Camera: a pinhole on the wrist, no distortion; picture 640 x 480 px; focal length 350.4 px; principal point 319.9 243.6 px. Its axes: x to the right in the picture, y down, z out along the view. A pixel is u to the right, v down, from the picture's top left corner.
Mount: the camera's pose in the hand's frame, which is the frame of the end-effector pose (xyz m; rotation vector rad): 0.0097 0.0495 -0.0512 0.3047 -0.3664 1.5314
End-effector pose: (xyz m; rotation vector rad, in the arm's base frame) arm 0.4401 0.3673 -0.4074 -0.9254 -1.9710 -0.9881
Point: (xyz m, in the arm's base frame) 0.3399 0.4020 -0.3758
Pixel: 163 28
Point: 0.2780 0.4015 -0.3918
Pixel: 119 48
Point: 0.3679 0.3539 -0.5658
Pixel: 139 434
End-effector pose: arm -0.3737 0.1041 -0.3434 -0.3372 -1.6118 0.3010
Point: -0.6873 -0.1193 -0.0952
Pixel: 178 115
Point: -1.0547 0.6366 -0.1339
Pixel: outside the picture
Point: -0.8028 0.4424 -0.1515
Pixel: outside the picture
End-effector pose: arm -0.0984 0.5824 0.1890 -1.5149 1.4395 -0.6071
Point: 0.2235 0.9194 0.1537
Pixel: 361 426
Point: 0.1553 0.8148 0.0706
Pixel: 430 374
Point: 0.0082 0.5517 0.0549
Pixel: 506 80
